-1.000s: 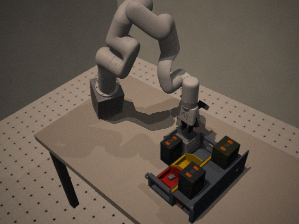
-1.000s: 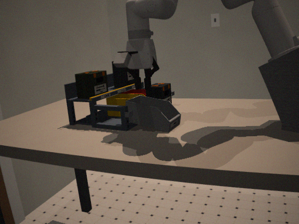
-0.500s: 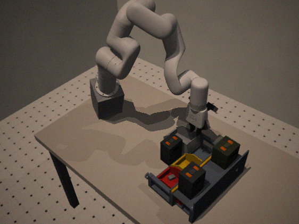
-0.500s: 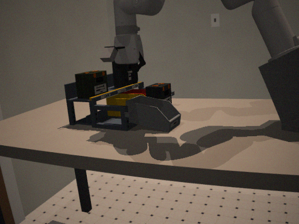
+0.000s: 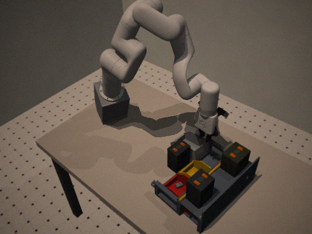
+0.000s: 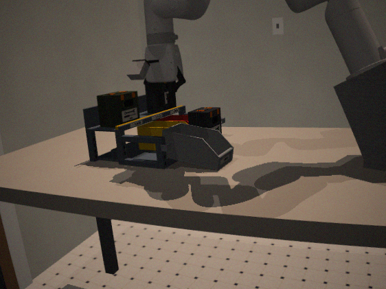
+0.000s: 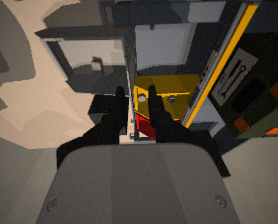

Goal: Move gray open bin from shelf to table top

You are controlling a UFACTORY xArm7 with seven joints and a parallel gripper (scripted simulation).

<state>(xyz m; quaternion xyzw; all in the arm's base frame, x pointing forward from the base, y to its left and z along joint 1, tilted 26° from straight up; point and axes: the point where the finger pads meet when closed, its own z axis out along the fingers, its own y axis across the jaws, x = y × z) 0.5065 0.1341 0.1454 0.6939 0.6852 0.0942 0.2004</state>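
My hand is 9 cm past the gray open bin and 12 cm above it. Also, from my hand: yellow bin (7 cm ahead, 12 cm to the right, 13 cm below); then red bin (6 cm ahead, 23 cm to the right, 13 cm below); then dark box (7 cm behind, 10 cm to the right, 11 cm below).
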